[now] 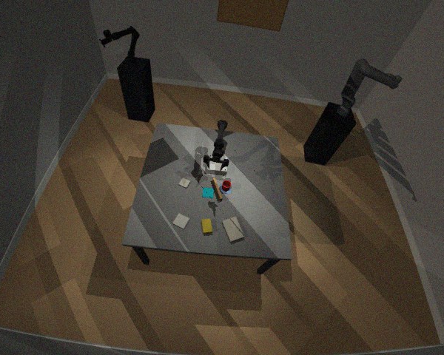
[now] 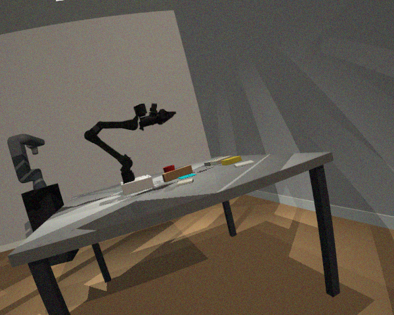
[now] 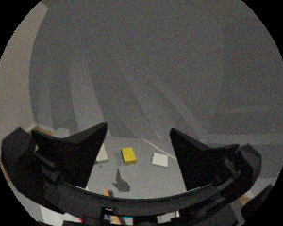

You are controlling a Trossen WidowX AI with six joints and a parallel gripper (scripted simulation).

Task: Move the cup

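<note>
Now: gripper tip 340 mm above the red cup, 120 mm to the right of it and 100 mm past it. From my gripper tip the other things lie so: blue pad 390 mm below, 120 mm to the left, 100 mm behind; brown block 360 mm below, 60 mm behind, 50 mm to the left; teal pad 390 mm below, 30 mm behind, 20 mm to the right.
</note>
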